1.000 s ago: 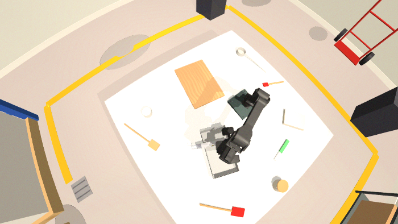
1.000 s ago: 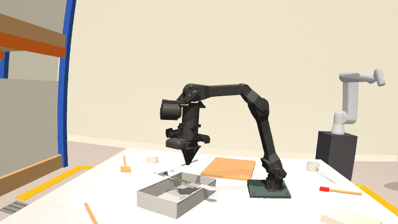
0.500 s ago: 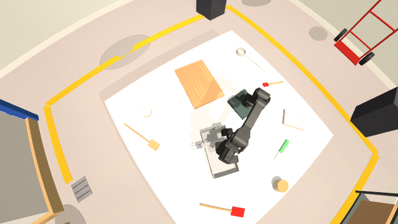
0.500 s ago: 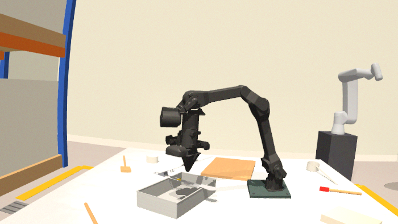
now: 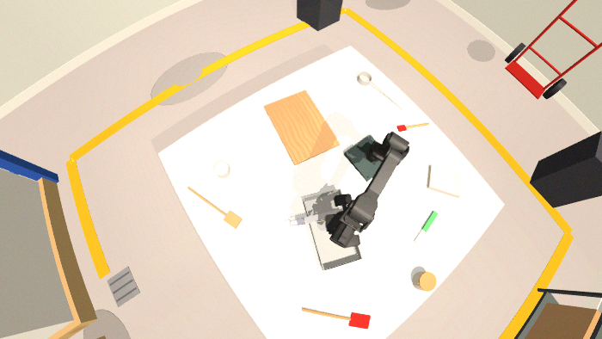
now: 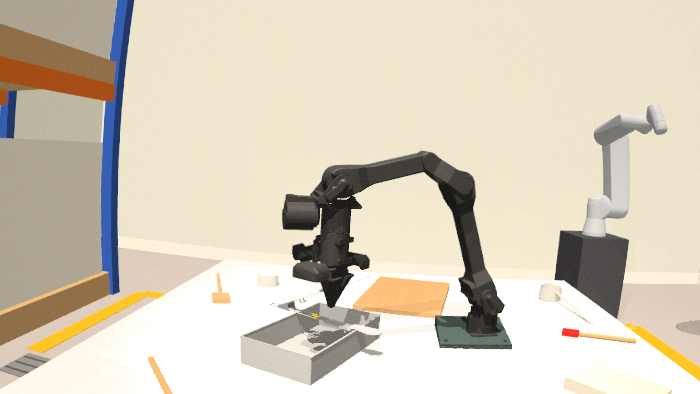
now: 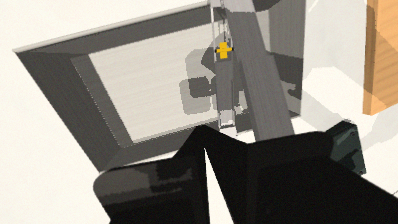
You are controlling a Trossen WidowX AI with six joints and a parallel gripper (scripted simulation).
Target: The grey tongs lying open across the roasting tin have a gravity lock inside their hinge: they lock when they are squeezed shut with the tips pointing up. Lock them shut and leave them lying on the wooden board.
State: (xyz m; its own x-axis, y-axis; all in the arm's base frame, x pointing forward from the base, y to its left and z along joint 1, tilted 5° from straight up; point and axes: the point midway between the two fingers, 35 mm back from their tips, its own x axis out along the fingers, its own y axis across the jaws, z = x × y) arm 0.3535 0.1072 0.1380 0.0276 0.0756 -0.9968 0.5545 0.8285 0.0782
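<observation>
Now: the yellow mark 7 cm to the right of my gripper tip, 4 cm below it and 4 cm ahead of it. From my gripper tip the other things lie so: cork-topped cylinder 43 cm to the left, 10 cm behind, 7 cm below; then red-headed spatula 29 cm to the left, 24 cm ahead, 10 cm below; then grey roasting tin 8 cm below, 3 cm ahead, 1 cm to the right.
</observation>
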